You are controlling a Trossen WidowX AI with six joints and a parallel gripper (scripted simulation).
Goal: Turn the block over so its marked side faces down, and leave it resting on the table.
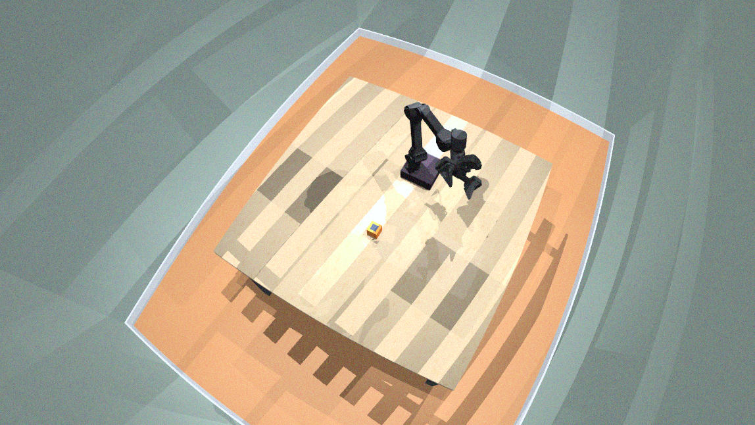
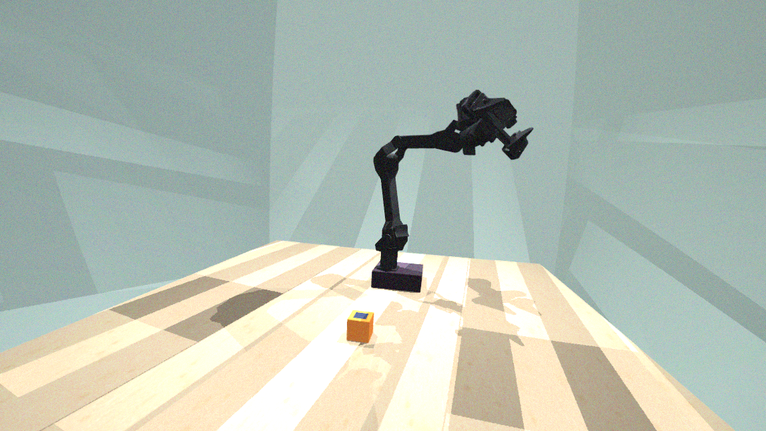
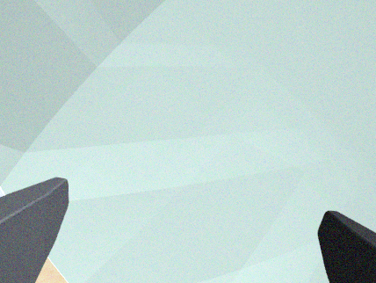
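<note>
The orange block lies 47 cm below my gripper tip, 31 cm to the right of it and 9 cm ahead of it.
</note>
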